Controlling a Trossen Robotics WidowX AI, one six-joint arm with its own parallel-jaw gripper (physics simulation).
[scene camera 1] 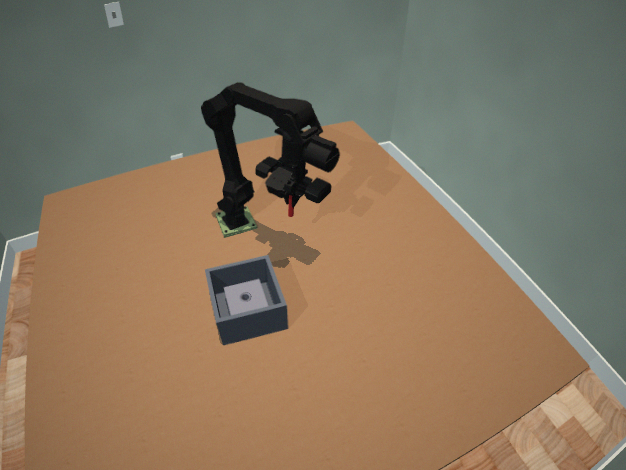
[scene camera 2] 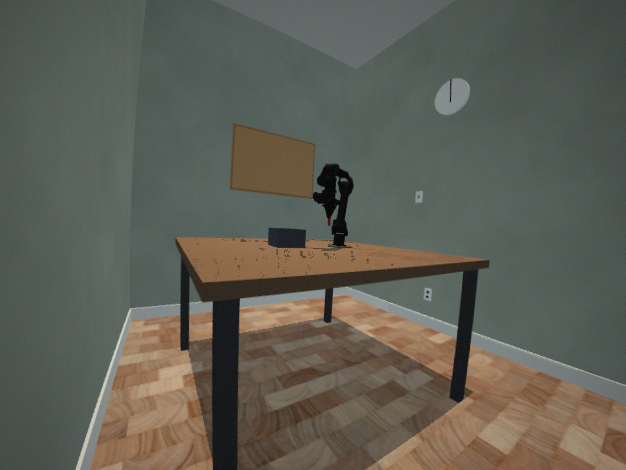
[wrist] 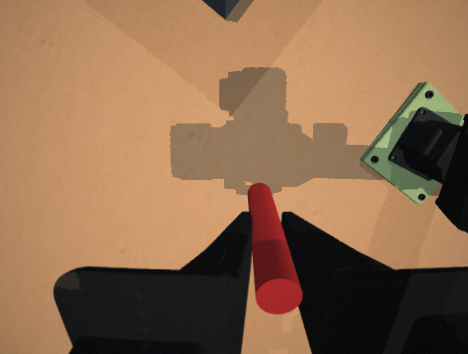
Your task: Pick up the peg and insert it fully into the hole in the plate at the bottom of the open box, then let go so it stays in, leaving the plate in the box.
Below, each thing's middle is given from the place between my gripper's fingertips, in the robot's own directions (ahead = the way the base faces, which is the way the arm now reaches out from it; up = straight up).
Scene:
The blue-grey box (scene camera 1: 232, 328) lies 20 cm to the right of my hand, 12 cm below it and 12 cm ahead of it. The rest, counted from my hand: red peg (wrist: 277, 289) (right at my hand); pale grey plate (scene camera 1: 247, 296) (20 cm to the right, 13 cm below, 12 cm ahead).

